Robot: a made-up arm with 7 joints.
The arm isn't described. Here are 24 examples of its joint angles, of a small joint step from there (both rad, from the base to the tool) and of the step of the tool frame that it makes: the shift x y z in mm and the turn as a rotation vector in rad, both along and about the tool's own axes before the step.
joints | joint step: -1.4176 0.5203 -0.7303 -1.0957 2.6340 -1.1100 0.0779 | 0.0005 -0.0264 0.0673 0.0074 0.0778 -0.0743 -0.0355
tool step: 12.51 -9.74 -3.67 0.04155 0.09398 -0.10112
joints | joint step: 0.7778 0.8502 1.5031 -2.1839 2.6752 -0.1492 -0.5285 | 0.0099 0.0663 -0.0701 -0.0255 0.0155 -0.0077 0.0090
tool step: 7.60 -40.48 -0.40 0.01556 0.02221 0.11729
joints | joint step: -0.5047 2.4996 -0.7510 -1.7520 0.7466 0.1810 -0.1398 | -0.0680 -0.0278 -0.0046 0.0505 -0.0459 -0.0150 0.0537
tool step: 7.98 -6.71 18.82 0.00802 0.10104 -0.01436
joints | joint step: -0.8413 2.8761 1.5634 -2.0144 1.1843 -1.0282 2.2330 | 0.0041 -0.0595 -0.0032 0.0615 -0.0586 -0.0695 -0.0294
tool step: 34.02 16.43 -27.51 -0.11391 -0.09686 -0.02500
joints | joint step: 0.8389 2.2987 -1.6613 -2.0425 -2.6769 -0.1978 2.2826 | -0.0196 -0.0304 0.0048 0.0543 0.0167 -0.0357 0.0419
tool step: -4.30 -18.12 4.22 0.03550 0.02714 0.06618
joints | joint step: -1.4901 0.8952 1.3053 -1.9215 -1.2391 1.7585 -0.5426 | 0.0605 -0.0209 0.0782 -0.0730 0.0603 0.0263 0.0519
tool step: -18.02 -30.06 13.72 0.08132 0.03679 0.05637
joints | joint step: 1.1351 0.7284 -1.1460 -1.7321 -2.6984 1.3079 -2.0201 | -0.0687 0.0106 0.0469 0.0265 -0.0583 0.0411 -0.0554
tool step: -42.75 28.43 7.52 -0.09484 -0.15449 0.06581
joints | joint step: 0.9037 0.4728 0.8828 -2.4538 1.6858 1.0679 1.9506 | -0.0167 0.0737 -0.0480 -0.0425 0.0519 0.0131 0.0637
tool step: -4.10 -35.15 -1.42 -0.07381 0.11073 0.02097
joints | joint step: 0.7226 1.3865 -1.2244 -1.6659 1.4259 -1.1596 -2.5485 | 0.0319 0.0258 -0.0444 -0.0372 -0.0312 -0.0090 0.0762
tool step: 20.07 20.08 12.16 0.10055 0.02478 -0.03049
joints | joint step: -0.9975 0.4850 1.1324 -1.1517 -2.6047 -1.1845 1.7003 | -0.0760 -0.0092 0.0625 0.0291 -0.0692 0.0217 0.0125
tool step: -18.01 16.72 -2.86 0.03579 0.05244 -0.01157
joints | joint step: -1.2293 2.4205 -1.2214 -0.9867 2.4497 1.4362 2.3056 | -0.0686 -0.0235 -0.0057 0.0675 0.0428 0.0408 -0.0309
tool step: 0.76 6.56 -11.14 -0.05994 0.05732 0.06369
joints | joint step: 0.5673 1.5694 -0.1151 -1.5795 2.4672 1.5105 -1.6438 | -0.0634 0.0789 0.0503 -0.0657 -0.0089 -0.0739 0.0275
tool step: -19.60 84.03 5.98 -0.15784 0.01222 0.02730
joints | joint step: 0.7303 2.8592 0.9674 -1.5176 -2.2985 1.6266 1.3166 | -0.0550 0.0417 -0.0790 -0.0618 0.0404 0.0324 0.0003
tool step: -21.16 -3.29 -6.51 0.04776 0.08155 0.00082
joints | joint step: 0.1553 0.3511 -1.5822 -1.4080 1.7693 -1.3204 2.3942 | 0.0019 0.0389 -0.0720 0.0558 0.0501 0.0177 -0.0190
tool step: 32.47 16.01 -36.77 -0.05478 -0.07836 -0.11175
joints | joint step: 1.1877 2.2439 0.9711 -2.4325 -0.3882 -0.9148 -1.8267 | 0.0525 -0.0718 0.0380 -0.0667 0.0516 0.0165 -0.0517
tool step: -12.42 -3.18 22.08 -0.03132 -0.03230 0.08865
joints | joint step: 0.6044 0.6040 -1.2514 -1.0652 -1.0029 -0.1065 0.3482 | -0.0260 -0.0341 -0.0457 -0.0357 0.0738 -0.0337 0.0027
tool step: -31.58 16.88 4.16 0.06621 0.01651 -0.09750
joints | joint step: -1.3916 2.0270 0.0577 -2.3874 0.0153 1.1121 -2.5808 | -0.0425 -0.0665 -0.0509 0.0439 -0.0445 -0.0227 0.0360
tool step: -18.31 9.50 -3.07 0.07846 0.01971 0.01077
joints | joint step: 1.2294 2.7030 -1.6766 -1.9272 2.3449 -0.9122 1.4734 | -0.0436 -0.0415 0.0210 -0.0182 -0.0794 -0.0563 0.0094
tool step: -6.55 -24.33 18.33 0.02138 -0.02105 0.12551
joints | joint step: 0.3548 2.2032 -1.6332 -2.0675 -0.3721 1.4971 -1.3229 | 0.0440 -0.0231 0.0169 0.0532 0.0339 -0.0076 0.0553
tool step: -18.16 3.06 -4.80 0.03809 -0.01059 -0.01803
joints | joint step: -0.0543 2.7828 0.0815 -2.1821 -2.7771 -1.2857 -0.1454 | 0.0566 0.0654 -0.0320 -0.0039 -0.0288 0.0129 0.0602
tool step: 3.62 -9.41 12.28 -0.04532 -0.03422 0.01940
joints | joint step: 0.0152 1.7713 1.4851 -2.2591 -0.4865 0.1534 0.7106 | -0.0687 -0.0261 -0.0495 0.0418 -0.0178 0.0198 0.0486
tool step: 12.34 -9.66 15.39 -0.02873 0.07050 0.05531
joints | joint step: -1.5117 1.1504 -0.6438 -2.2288 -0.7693 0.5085 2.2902 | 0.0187 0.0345 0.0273 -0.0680 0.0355 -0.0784 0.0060
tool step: 10.48 14.44 -15.69 0.04254 -0.05158 0.08960
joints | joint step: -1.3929 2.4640 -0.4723 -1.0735 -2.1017 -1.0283 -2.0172 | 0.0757 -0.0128 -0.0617 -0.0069 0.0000 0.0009 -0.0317
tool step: 1.39 -41.17 1.53 -0.15753 -0.02461 -0.03377
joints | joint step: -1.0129 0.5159 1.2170 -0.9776 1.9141 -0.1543 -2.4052 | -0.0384 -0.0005 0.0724 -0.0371 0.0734 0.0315 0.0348
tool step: -21.06 17.33 -6.06 0.15101 0.12024 0.00552
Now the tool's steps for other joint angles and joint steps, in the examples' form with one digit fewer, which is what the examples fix.
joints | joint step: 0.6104 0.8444 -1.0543 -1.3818 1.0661 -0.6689 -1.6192 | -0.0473 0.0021 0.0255 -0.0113 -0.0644 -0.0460 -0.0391
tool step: -34.4 -18.4 21.7 -0.1228 0.0233 -0.1078
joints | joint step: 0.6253 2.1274 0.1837 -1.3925 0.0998 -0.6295 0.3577 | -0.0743 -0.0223 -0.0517 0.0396 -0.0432 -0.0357 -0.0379
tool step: 18.8 4.7 11.6 -0.0651 -0.0245 -0.0033
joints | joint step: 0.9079 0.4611 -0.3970 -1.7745 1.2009 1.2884 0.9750 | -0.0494 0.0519 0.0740 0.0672 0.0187 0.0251 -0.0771
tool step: 16.6 61.4 -1.5 -0.0110 -0.0102 -0.0839
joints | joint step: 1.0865 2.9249 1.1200 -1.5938 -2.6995 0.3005 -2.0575 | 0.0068 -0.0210 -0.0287 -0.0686 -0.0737 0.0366 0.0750
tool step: 20.7 -14.9 -11.7 0.0628 -0.0529 0.0634
